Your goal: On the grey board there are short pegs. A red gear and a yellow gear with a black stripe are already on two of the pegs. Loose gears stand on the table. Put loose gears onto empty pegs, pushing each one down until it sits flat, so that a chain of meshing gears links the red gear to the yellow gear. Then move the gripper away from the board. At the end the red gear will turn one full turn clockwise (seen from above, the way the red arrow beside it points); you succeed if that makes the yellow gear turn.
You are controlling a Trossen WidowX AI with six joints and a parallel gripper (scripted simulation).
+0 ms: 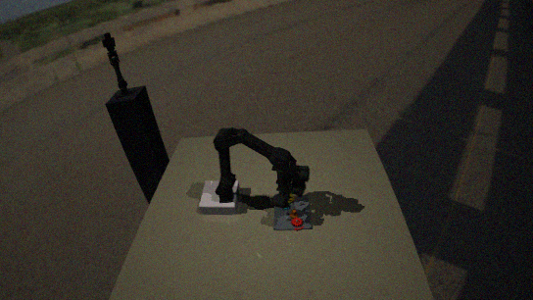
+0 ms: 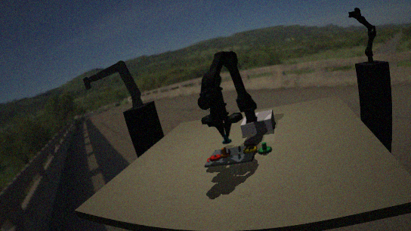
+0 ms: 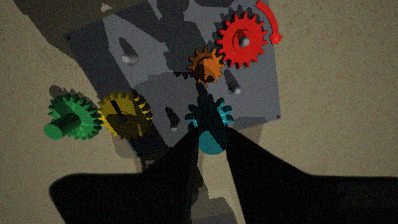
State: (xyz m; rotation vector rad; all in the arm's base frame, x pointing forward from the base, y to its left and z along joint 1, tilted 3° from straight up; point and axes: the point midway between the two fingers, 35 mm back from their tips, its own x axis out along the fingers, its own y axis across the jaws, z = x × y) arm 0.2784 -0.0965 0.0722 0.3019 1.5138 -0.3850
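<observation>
Now: gripper tip 6 cm above the orange gear, 3 cm short of it and 1 cm to the left of it. Also, from my gripper tip: teal gear (1 cm below); then yellow gear (10 cm to the left, 7 cm below, 2 cm ahead); then red gear (7 cm below, 6 cm to the right, 4 cm ahead).
</observation>
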